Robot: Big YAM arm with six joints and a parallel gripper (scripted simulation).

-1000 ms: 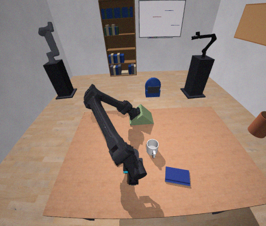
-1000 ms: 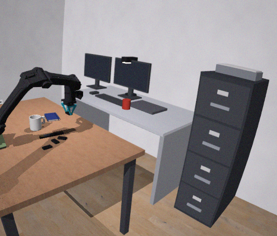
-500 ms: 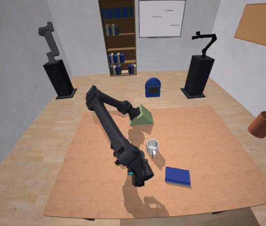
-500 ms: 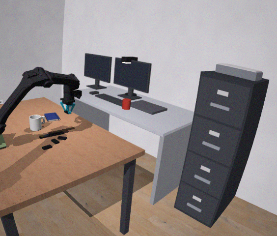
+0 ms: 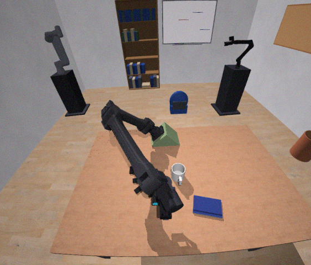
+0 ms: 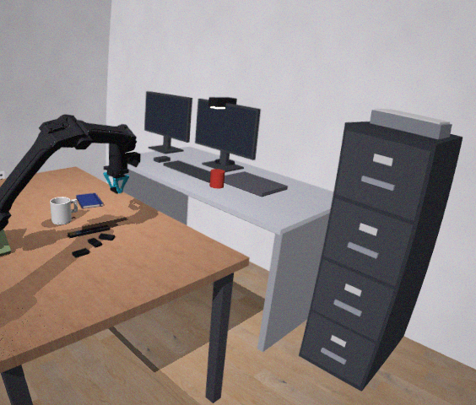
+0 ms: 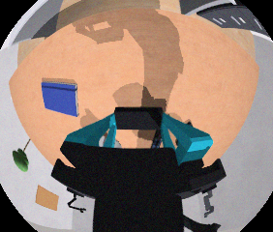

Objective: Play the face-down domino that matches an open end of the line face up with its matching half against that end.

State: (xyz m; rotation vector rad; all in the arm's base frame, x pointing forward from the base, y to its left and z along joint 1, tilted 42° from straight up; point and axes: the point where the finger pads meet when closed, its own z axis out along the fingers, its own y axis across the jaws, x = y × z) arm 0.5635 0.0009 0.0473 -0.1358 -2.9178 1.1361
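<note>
Right now my hand is right at the domino. Also, from my hand: blue book: 1 cm ahead, 24 cm to the left, 12 cm below.
</note>
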